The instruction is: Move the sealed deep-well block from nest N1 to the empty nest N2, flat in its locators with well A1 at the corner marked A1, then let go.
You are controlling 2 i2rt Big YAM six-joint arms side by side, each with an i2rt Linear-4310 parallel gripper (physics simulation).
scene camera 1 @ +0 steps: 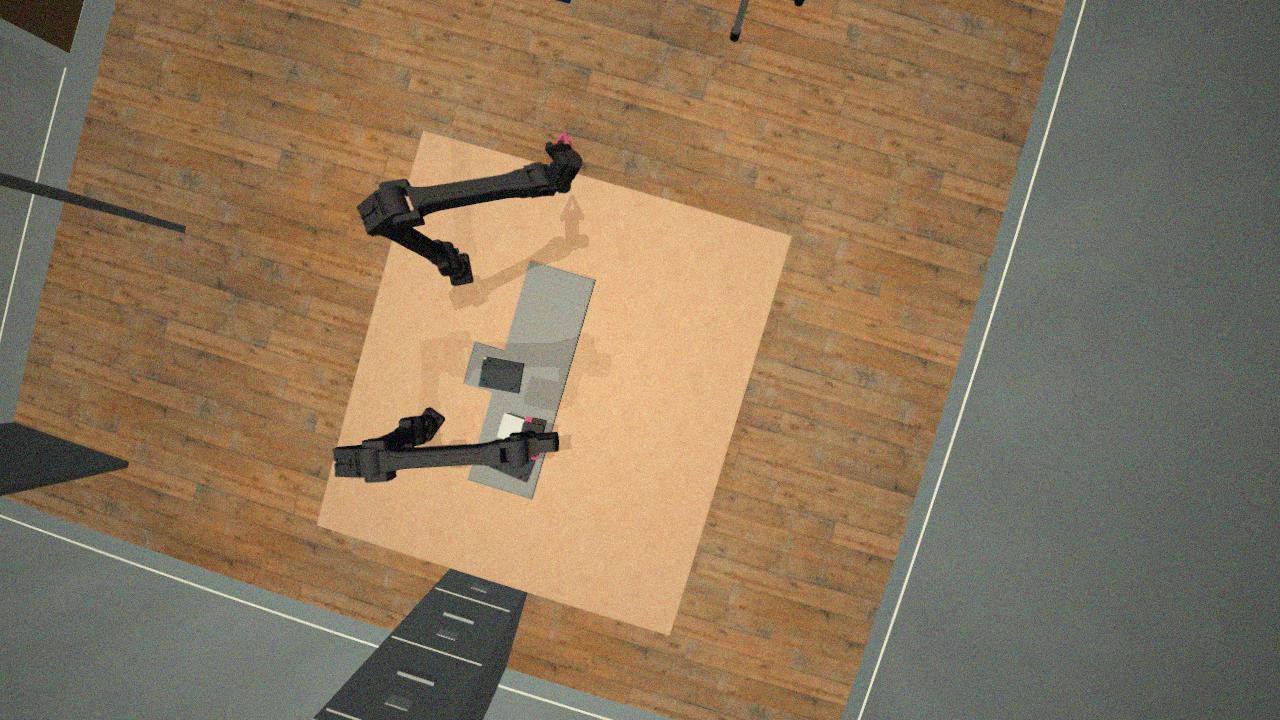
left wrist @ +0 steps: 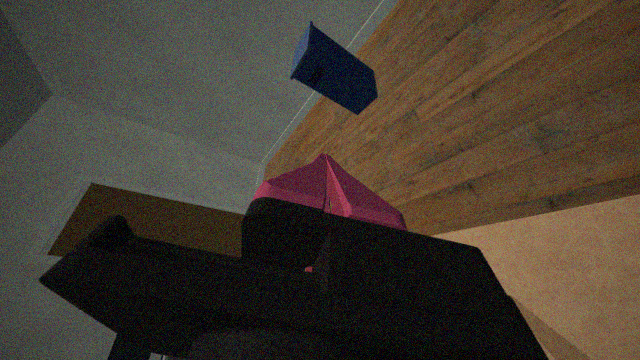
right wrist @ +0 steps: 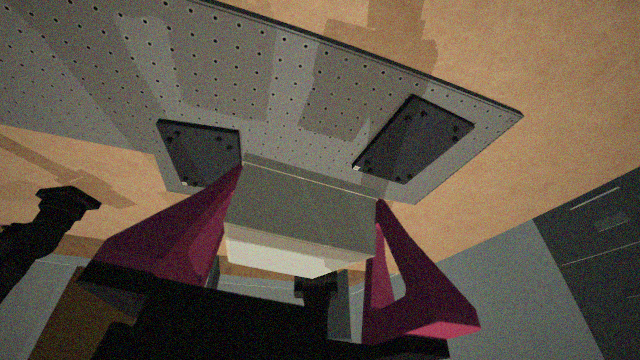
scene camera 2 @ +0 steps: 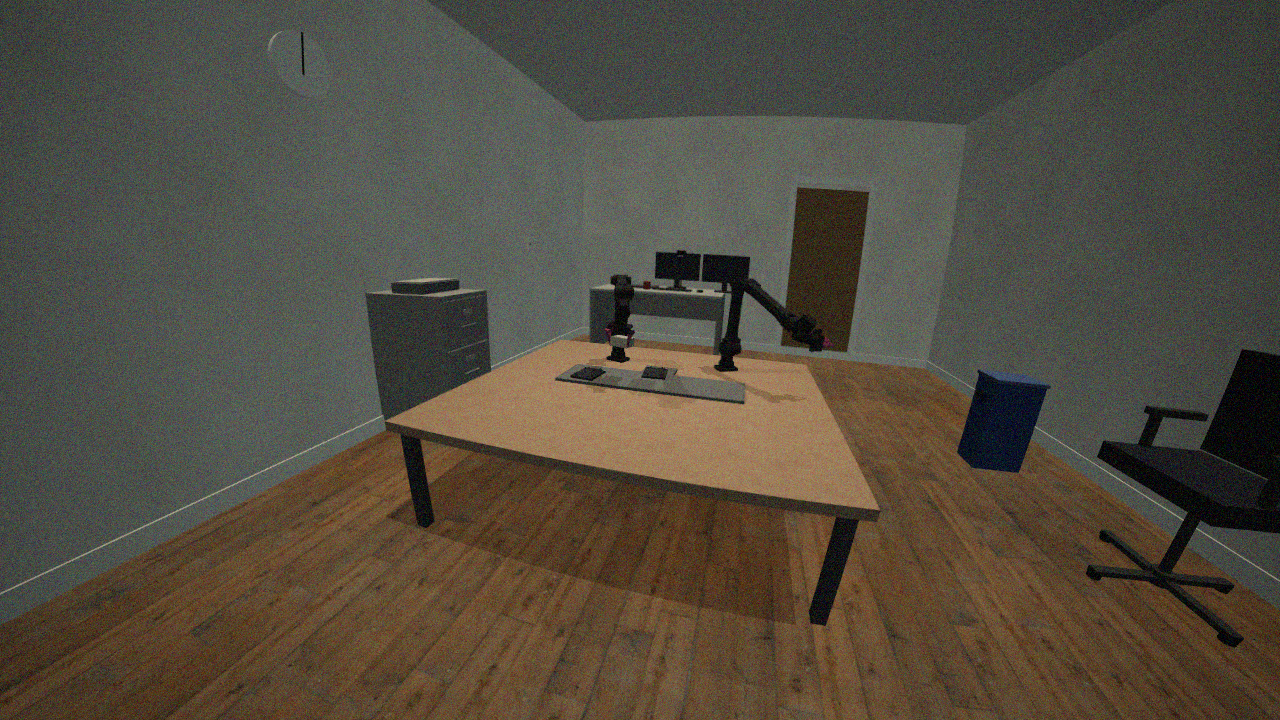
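Where they show: left gripper, fingertip midpoint: [scene camera 1: 563, 133] [left wrist: 322, 162] [scene camera 2: 833, 346]; right gripper, fingertip midpoint: [scene camera 1: 536, 434] [right wrist: 310, 188] [scene camera 2: 618, 345]; left arm's base, link origin: [scene camera 1: 460, 270] [right wrist: 71, 196] [scene camera 2: 725, 369]; right arm's base, link origin: [scene camera 1: 429, 424] [scene camera 2: 618, 359].
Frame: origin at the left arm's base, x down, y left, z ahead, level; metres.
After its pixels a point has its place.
My right gripper [scene camera 1: 532, 438] {y -0.678, x -0.213, z 0.253 m} [scene camera 2: 619, 337] {y -0.678, x -0.213, z 0.253 m} [right wrist: 310, 188] {y -0.678, x -0.213, z 0.253 m} is shut on the pale grey sealed deep-well block [scene camera 1: 511, 425] {y -0.627, x -0.235, z 0.183 m} [scene camera 2: 621, 342] {y -0.665, x -0.227, z 0.264 m} [right wrist: 300, 212] {y -0.674, x -0.232, z 0.259 m}, a magenta finger on each side. It holds the block in the air, well above the perforated plate. Two dark nests bear no block: one [scene camera 1: 502, 375] {y -0.453, x -0.025, z 0.095 m} [scene camera 2: 654, 372] {y -0.455, x -0.025, z 0.099 m} [right wrist: 205, 150] {y -0.467, x -0.025, z 0.120 m} by the plate's side tab, one [scene camera 1: 517, 470] {y -0.839, x -0.025, z 0.079 m} [scene camera 2: 587, 373] {y -0.806, x -0.025, z 0.084 m} [right wrist: 415, 140] {y -0.807, x -0.025, z 0.090 m} near its end, partly hidden by the right arm in scene camera 1. Each has a small white corner mark; labels N1, N2 and A1 are unreadable. My left gripper [scene camera 1: 564, 139] {y 0.271, x -0.269, z 0.550 m} [scene camera 2: 825, 343] {y 0.271, x -0.269, z 0.550 m} [left wrist: 322, 162] {y 0.271, x -0.269, z 0.550 m} is shut and empty, far from the block.
The grey perforated plate [scene camera 1: 559, 300] {y -0.202, x -0.013, z 0.375 m} [scene camera 2: 707, 387] {y -0.246, x -0.013, z 0.327 m} lies on the wooden table [scene camera 1: 671, 358] {y -0.514, x 0.000, z 0.771 m} [scene camera 2: 626, 438] {y -0.730, x 0.000, z 0.777 m}. The left arm reaches over the table's upper edge in scene camera 1. A blue bin [scene camera 2: 1002, 420] [left wrist: 335, 72] stands on the floor.
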